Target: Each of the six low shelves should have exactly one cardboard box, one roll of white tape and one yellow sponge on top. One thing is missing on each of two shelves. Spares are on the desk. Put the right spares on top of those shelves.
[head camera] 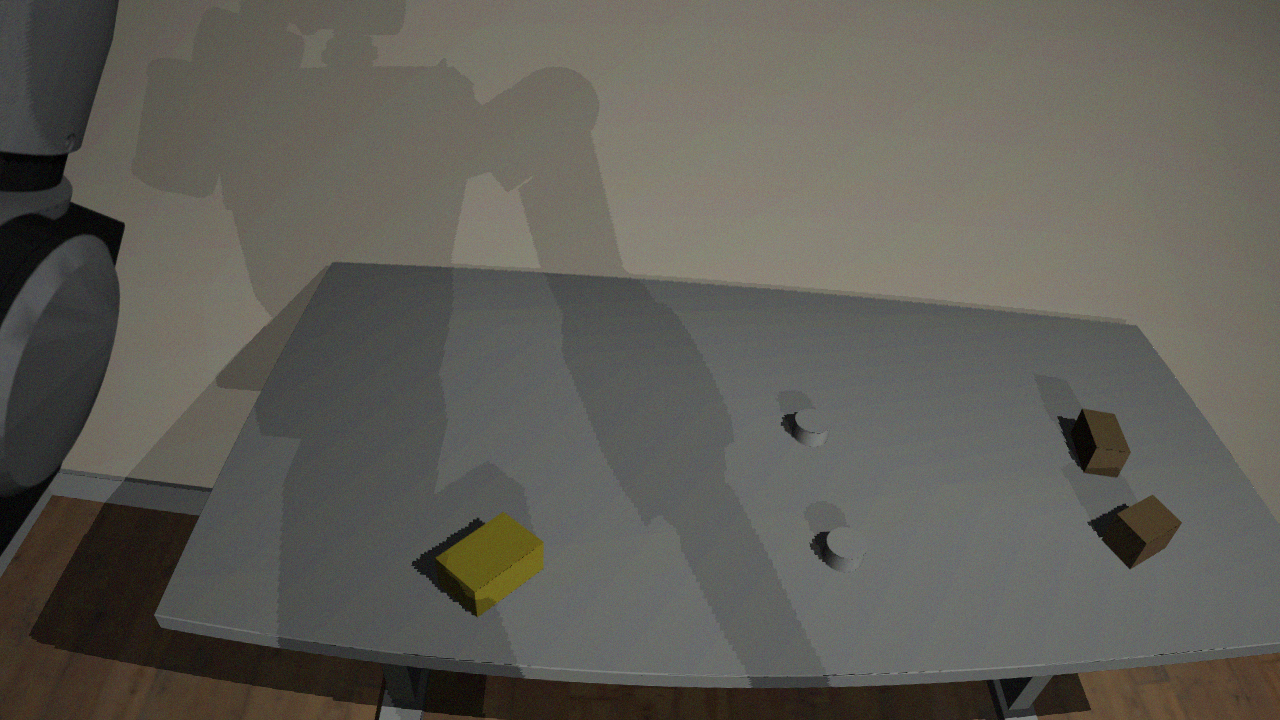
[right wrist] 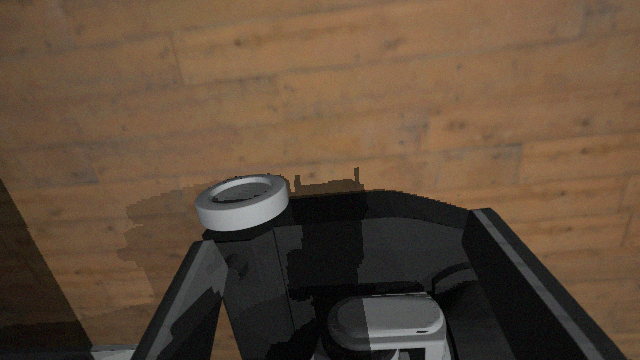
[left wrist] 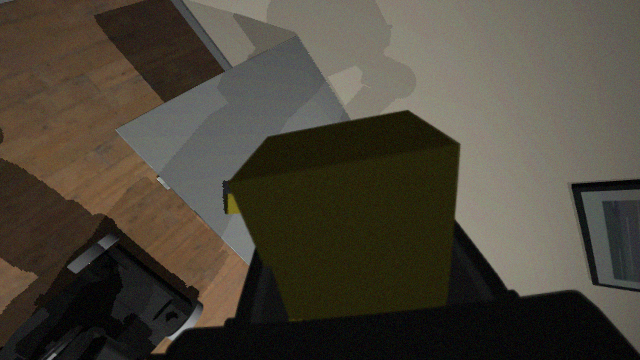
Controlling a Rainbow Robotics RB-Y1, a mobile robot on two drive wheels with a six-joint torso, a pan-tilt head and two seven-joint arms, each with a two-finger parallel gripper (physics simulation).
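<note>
My left gripper point(left wrist: 348, 208) is shut on a yellow sponge point(left wrist: 350, 220), held up in the air with the desk point(head camera: 617, 582) point(left wrist: 225, 110) beyond it. Another yellow sponge point(head camera: 490, 562) point(left wrist: 233, 205) lies on the desk, mostly hidden behind the held one in the left wrist view. Two white tape rolls point(head camera: 810, 427) point(head camera: 844, 546) lie right of the desk's middle. Two cardboard boxes point(head camera: 1100, 443) point(head camera: 1141, 528) lie near its right end. My right gripper point(right wrist: 339, 240) is open and empty, above the robot's base. The low shelves do not show.
My left arm point(head camera: 53, 358) hangs at the head view's left edge. A wall stands behind the desk. A framed picture point(left wrist: 585, 235) hangs at the right in the left wrist view. The dark robot base point(right wrist: 330, 240) and a white ring point(right wrist: 245, 217) beside it show over the wooden floor.
</note>
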